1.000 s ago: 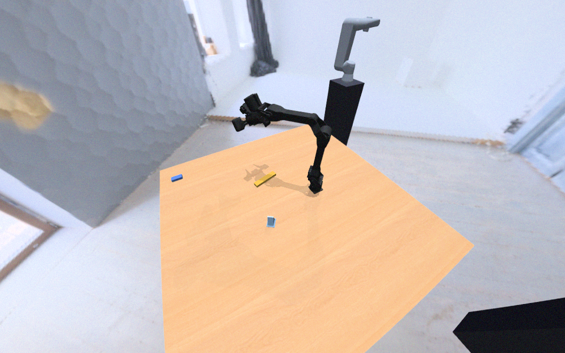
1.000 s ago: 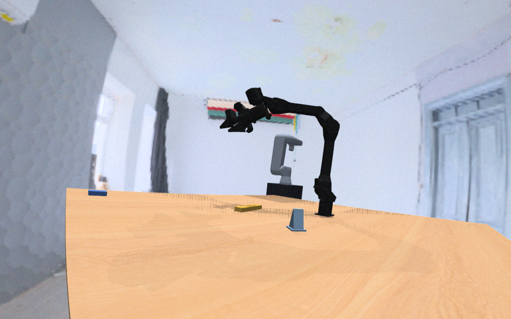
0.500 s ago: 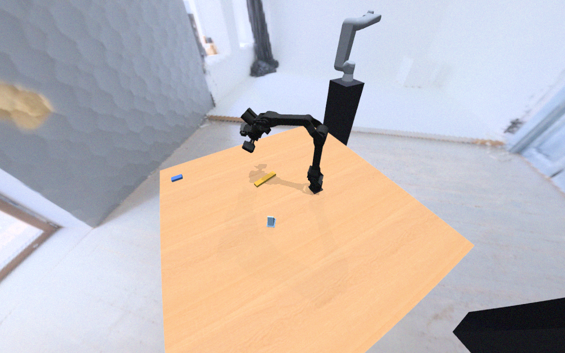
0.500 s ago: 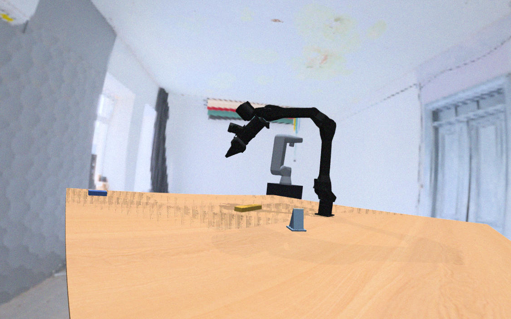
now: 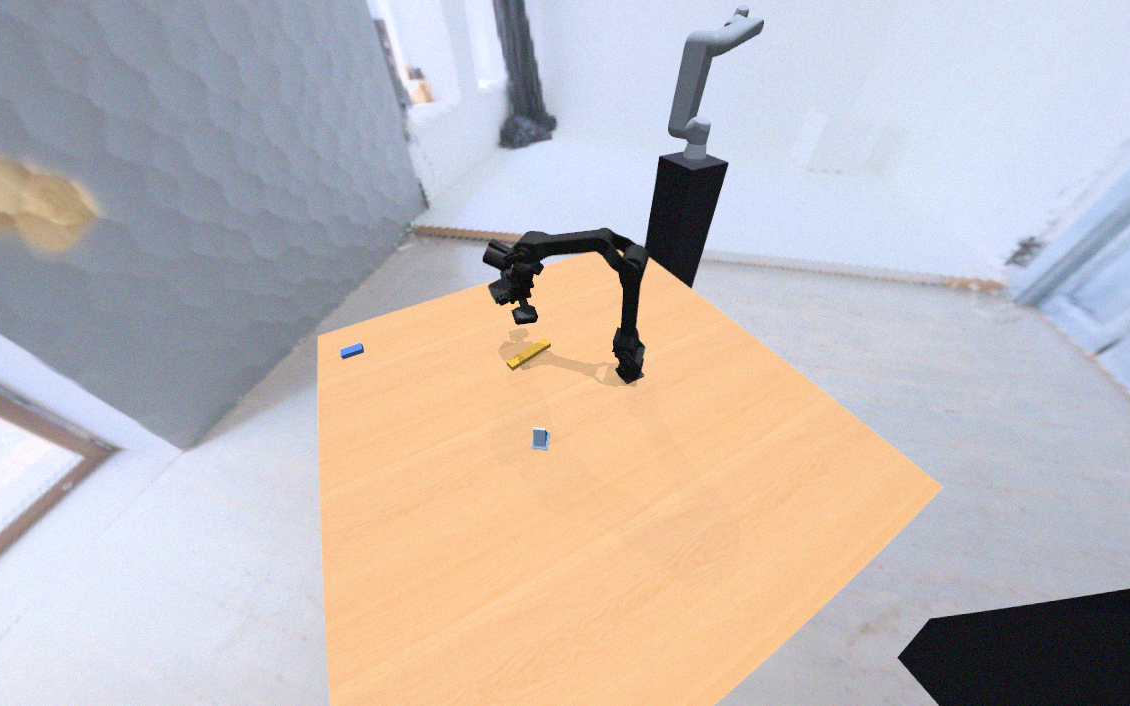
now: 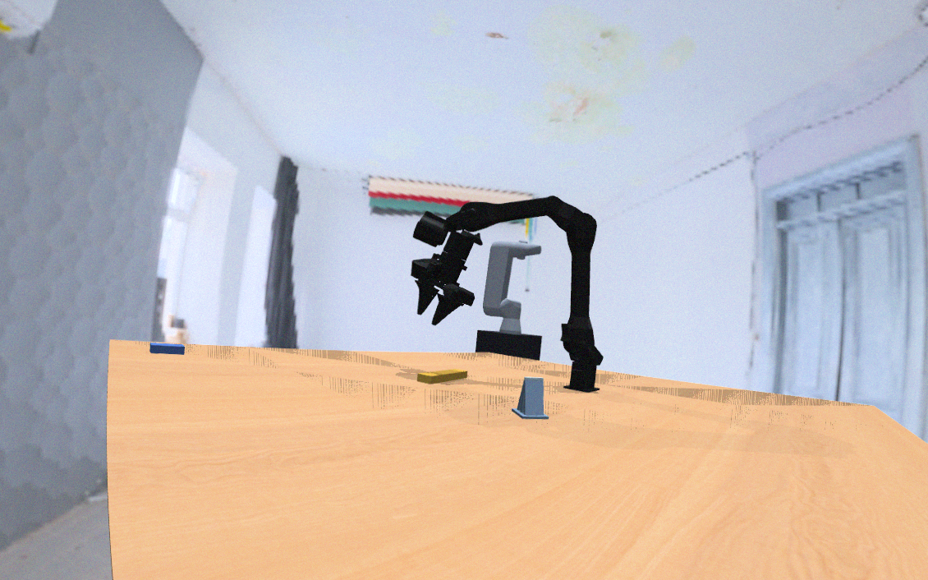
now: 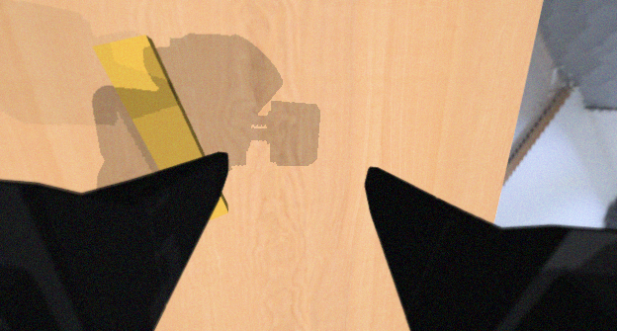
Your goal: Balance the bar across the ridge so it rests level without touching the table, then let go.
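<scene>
Right now the yellow bar is 7 cm to the left of my gripper tip and 12 cm below it. The rest, counted from my gripper tip: small blue block: 50 cm ahead, 22 cm to the right, 12 cm below.
</scene>
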